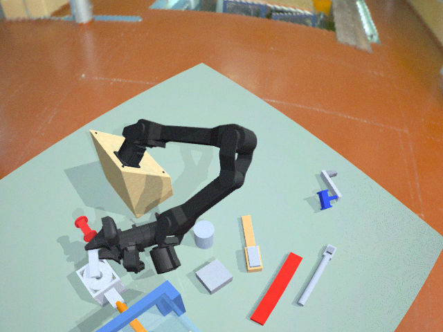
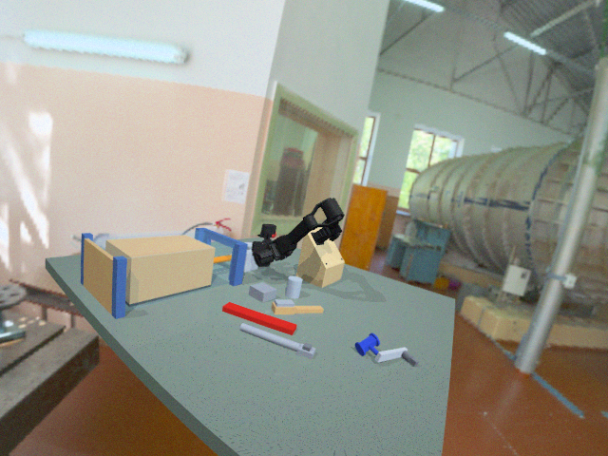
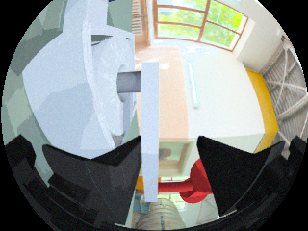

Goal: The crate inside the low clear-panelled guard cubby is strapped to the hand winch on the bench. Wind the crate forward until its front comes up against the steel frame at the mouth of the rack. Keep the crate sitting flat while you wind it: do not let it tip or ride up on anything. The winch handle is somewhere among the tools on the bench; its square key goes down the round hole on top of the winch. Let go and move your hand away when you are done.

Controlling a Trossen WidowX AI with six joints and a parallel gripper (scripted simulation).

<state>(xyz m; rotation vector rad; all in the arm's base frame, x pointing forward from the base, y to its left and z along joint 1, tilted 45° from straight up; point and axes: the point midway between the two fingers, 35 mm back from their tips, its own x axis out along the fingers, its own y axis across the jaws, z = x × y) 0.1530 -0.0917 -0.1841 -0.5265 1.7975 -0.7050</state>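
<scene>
The winch handle lies 1 cm to the left of my gripper tip, 1 cm below it and 1 cm behind it. The rest, counted from my gripper tip: pale grey winch: 10 cm below, 3 cm ahead, 2 cm to the right; red knob: 4 cm behind, 3 cm to the left, 2 cm above; blue frame: 21 cm ahead, 2 cm below, 1 cm to the right.
</scene>
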